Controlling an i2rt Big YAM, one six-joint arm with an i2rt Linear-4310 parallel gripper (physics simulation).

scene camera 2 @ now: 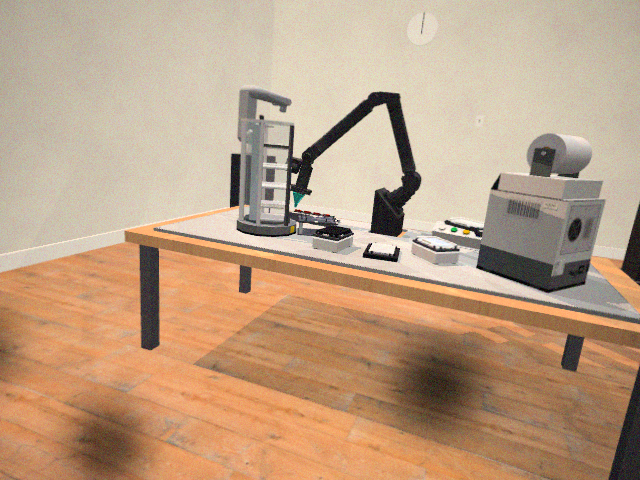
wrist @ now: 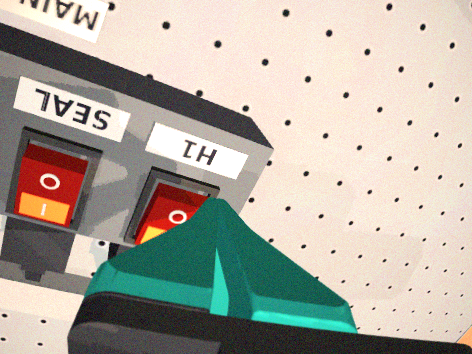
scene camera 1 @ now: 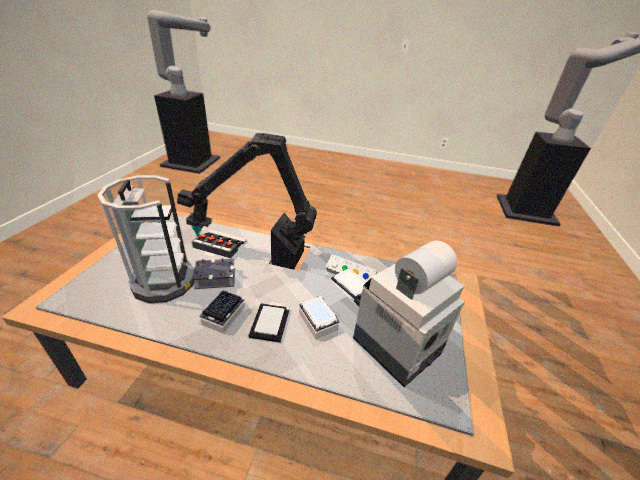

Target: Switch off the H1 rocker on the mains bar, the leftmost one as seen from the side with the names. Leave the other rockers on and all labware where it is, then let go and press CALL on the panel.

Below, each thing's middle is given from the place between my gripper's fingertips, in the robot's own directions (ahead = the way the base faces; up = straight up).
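Tall rack tower (scene camera 1: pixel 133 206): my gripper 170 mm below it, 270 mm short of it, 10 mm to the left of it.
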